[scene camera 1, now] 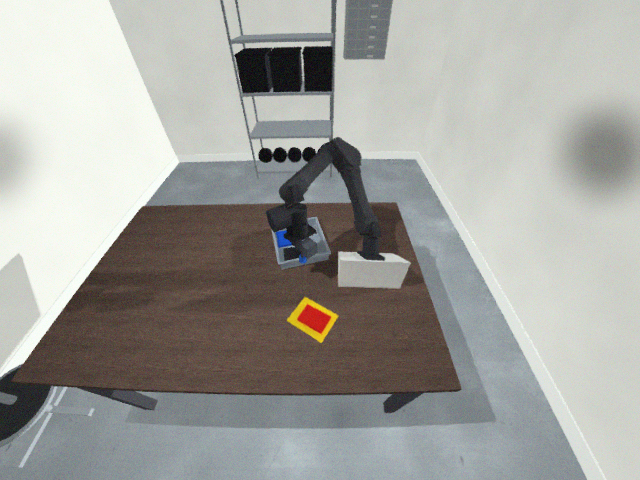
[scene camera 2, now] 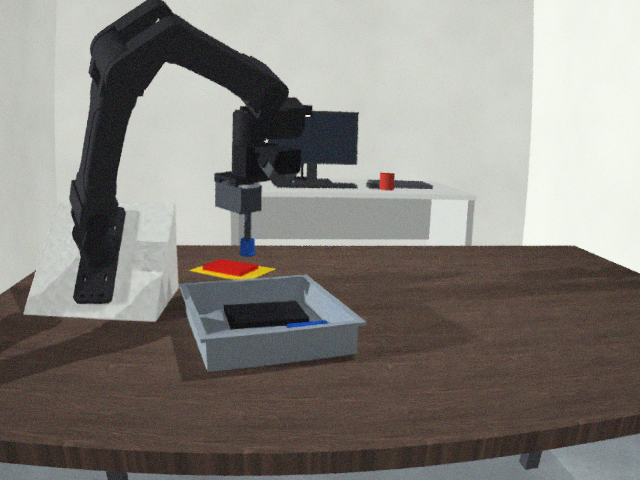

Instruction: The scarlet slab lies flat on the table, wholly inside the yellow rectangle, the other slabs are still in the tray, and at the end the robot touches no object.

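Grey tray [scene camera 1: 323,249], 109 cm from the lens. Yellow rectangle [scene camera 1: 292,319], 91 cm from the lens. Grey tray and yellow rectangle, marked spots 35 cm apart.
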